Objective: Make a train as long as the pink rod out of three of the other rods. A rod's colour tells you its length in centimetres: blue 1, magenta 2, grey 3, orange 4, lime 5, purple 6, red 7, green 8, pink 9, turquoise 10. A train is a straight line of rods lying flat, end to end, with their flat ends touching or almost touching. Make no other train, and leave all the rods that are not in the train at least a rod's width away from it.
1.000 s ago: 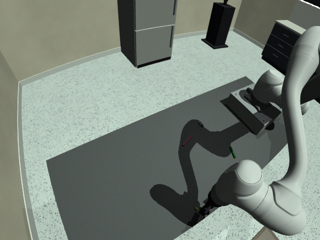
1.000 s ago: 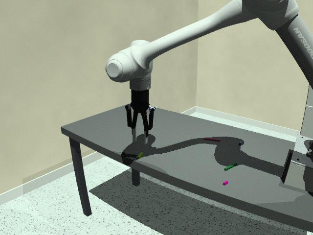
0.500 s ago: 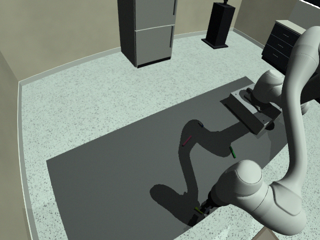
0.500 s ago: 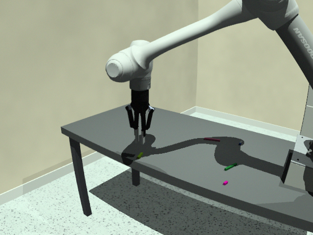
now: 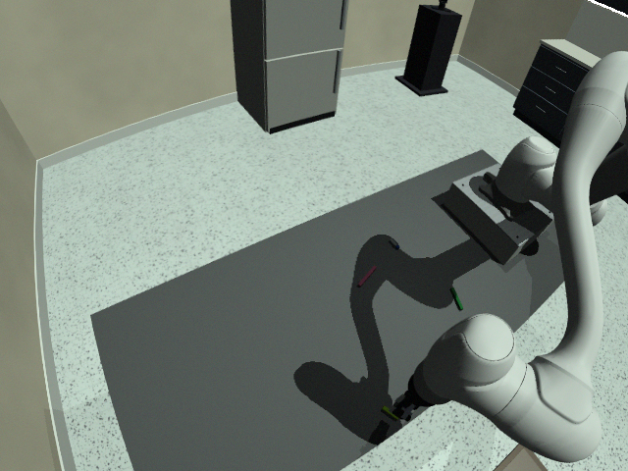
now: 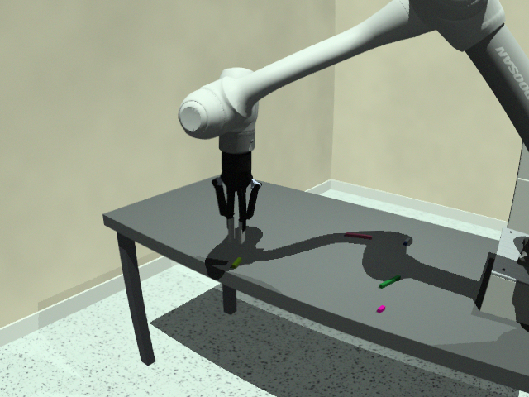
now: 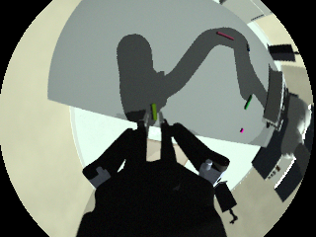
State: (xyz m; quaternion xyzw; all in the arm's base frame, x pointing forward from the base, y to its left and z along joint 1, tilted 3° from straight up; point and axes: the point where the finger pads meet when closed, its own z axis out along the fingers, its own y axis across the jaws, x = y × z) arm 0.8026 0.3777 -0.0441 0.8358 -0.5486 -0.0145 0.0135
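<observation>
My gripper is now 100 mm above the lime rod. Also, from my hand: magenta rod: 430 mm behind, 100 mm below, 50 mm to the right; then pink rod: 390 mm to the right, 170 mm behind, 100 mm below; then green rod: 390 mm behind, 180 mm to the right, 100 mm below.
</observation>
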